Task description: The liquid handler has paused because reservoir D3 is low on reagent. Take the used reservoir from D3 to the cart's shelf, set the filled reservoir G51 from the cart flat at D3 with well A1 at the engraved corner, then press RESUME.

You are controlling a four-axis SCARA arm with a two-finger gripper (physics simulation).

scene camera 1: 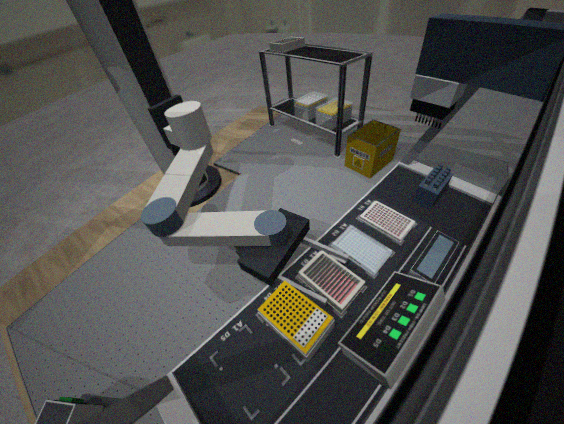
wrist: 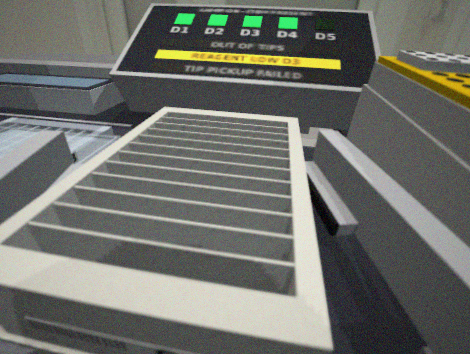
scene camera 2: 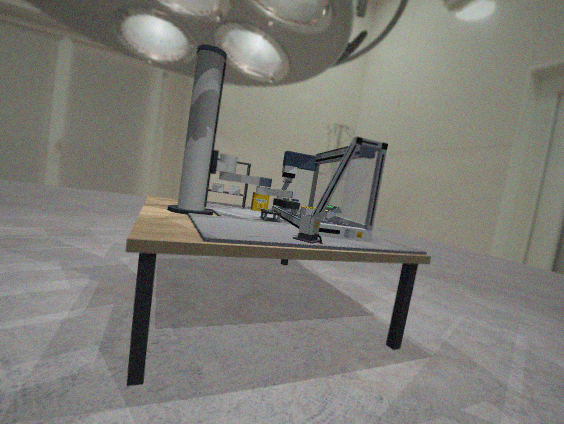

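Seen in the pictures: gripper, fingertip midpoint: (scene camera 1: 337,279) (wrist: 197,150); arm's base, link origin: (scene camera 2: 190,212).
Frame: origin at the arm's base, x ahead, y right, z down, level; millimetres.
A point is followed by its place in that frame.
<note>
The used reservoir (scene camera 1: 332,280) {x 684, y 96, z -71 mm} (wrist: 312,280) {x 626, y 130, z -95 mm}, cream-rimmed with long troughs and some pink liquid in scene camera 1, lies flat at D3. My gripper (scene camera 1: 336,280) {x 696, y 98, z -92 mm} (wrist: 197,150) {x 696, y 98, z -92 mm} is low around it, one finger along each long side; narrow gaps seem to show, so it looks open. A pale tray-like reservoir (scene camera 1: 286,45) {x 149, y -542, z -386 mm} lies on the cart's top (scene camera 1: 345,53) {x 390, y -562, z -363 mm} in scene camera 1; its label is unreadable. The status panel (scene camera 1: 395,325) {x 830, y 146, z -140 mm} (wrist: 245,45) {x 811, y 125, z -127 mm} shows a yellow REAGENT LOW D3 bar and green lamps D1 to D4. I cannot make out the word RESUME.
A yellow tip rack (scene camera 1: 295,316) {x 669, y 224, z -128 mm} (wrist: 430,80) {x 681, y 182, z -128 mm} stands close beside one finger at D4. A clear plate (scene camera 1: 363,250) {x 713, y -13, z -77 mm} (wrist: 30,135) {x 742, y -14, z -78 mm} is beside the other at D2. Further along are a white plate (scene camera 1: 387,220) {x 732, y -139, z -75 mm}, a blue block (scene camera 1: 434,184) {x 807, y -264, z -143 mm} and a yellow waste bin (scene camera 1: 372,150) {x 596, y -364, z -129 mm}.
</note>
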